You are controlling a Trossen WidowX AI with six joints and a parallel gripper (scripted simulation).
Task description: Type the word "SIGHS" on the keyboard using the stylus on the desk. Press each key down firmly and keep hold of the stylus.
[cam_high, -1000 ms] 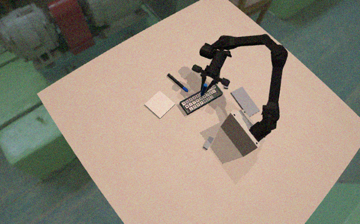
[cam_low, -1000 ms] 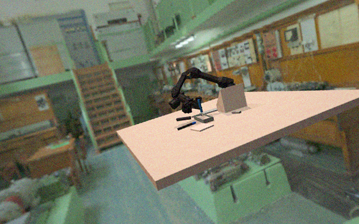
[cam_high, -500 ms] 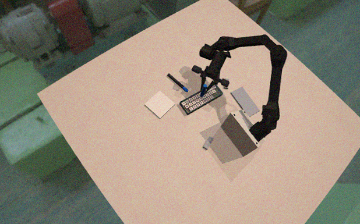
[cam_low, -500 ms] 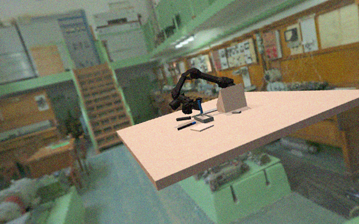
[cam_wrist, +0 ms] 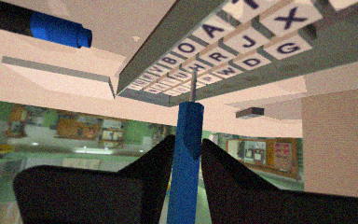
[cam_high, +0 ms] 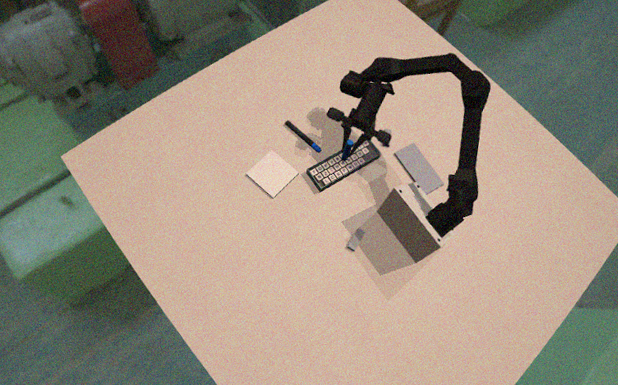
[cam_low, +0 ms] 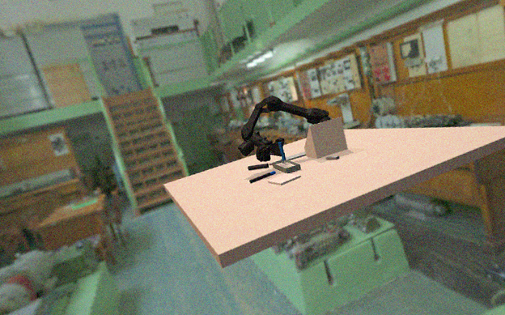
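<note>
The pen lies 110 mm ahead of my gripper tip, 40 mm to the left of it and 60 mm below it. The rest, counted from my gripper tip: stylus tip: 50 mm below; then pale square pad: 90 mm ahead, 190 mm to the left, 70 mm below; then stylus: 10 mm below.
</note>
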